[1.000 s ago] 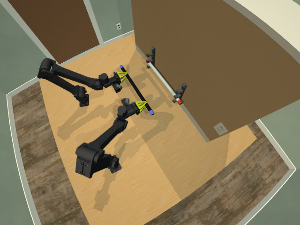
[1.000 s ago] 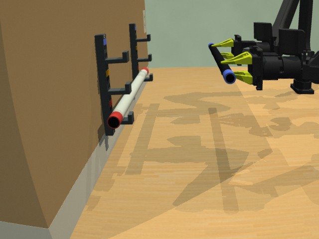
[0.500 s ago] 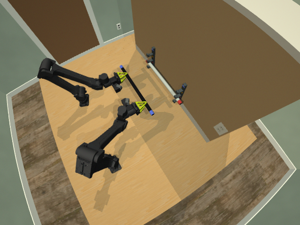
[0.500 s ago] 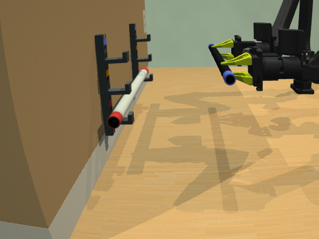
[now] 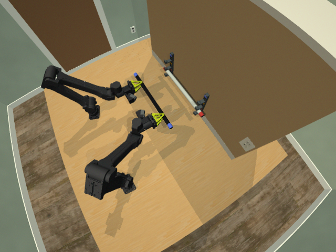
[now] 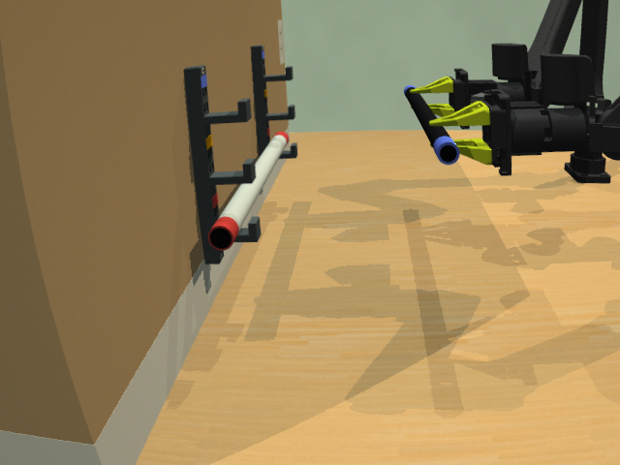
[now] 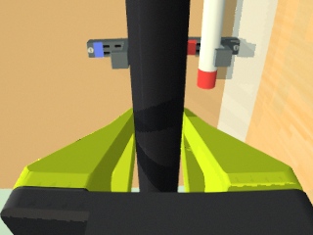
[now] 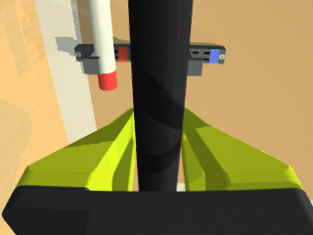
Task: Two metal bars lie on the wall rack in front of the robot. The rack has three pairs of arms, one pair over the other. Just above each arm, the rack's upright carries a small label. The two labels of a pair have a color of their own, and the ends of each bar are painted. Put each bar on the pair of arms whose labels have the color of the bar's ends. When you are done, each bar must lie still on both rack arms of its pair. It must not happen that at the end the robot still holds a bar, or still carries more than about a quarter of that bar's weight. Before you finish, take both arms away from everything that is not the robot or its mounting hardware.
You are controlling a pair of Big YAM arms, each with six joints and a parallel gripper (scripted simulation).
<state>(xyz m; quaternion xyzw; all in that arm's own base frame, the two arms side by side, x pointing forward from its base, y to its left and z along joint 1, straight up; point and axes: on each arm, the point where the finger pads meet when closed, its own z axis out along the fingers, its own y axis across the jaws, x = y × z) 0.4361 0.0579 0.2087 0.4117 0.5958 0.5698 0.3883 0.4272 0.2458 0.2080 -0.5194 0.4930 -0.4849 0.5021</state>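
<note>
Now: left hand 15 cm to the left of the black bar. Round my left hand: grey baseboard: 30 cm ahead, 18 cm to the right, 17 cm below; then brown wall: 45 cm ahead, 24 cm above, 18 cm to the right.
</note>
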